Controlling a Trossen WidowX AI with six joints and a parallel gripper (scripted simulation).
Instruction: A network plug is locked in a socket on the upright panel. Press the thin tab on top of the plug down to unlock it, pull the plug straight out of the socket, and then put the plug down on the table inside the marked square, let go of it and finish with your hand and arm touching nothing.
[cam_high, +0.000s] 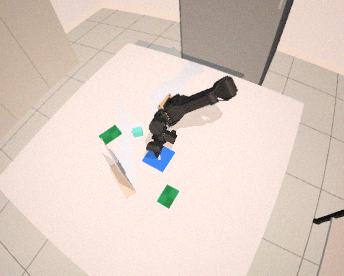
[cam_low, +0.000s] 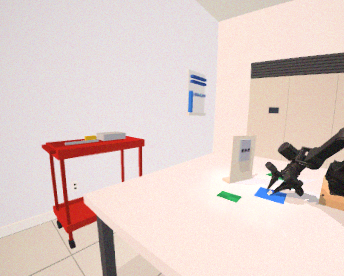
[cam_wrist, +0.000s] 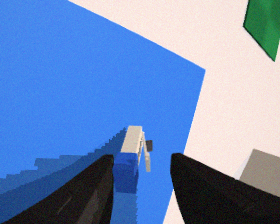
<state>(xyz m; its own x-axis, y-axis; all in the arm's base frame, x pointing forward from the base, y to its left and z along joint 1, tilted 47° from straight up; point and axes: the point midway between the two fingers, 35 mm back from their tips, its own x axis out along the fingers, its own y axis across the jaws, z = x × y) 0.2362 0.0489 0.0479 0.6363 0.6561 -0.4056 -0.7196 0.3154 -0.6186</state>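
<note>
My gripper tip is right at the network plug. Also, from my gripper tip: blue marked square: 1 cm behind, 2 cm below; then grey upright panel: 17 cm ahead, 8 cm to the right, 9 cm above.
</note>
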